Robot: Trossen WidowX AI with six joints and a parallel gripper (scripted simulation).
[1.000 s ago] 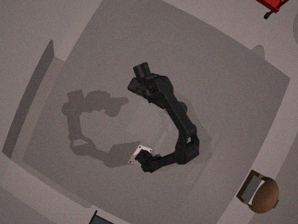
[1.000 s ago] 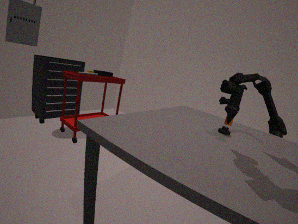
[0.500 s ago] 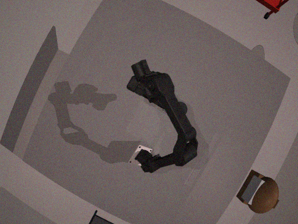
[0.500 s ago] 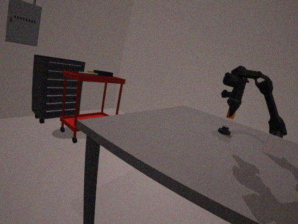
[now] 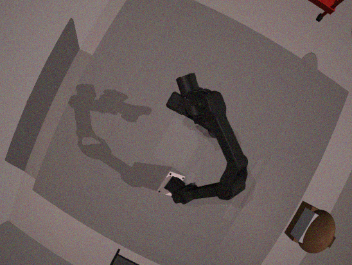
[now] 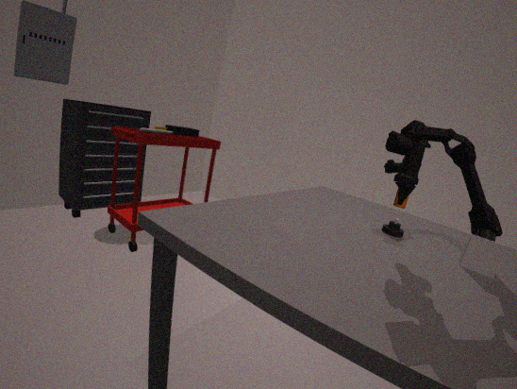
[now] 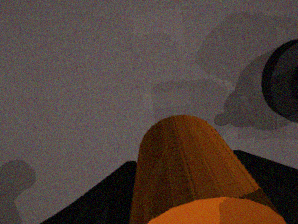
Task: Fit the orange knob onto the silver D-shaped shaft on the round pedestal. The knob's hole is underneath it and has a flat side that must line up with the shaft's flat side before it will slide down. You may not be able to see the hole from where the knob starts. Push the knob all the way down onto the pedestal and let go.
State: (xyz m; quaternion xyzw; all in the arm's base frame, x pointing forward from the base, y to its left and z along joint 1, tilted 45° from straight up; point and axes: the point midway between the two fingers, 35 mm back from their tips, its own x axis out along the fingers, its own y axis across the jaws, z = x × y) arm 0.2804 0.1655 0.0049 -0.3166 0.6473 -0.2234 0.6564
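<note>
Now: gripper tip 2 cm short of the dark round pedestal, 14 cm to the left of it and 11 cm above it. The rest, counted from my gripper tip: orange knob: 3 cm above.
</note>
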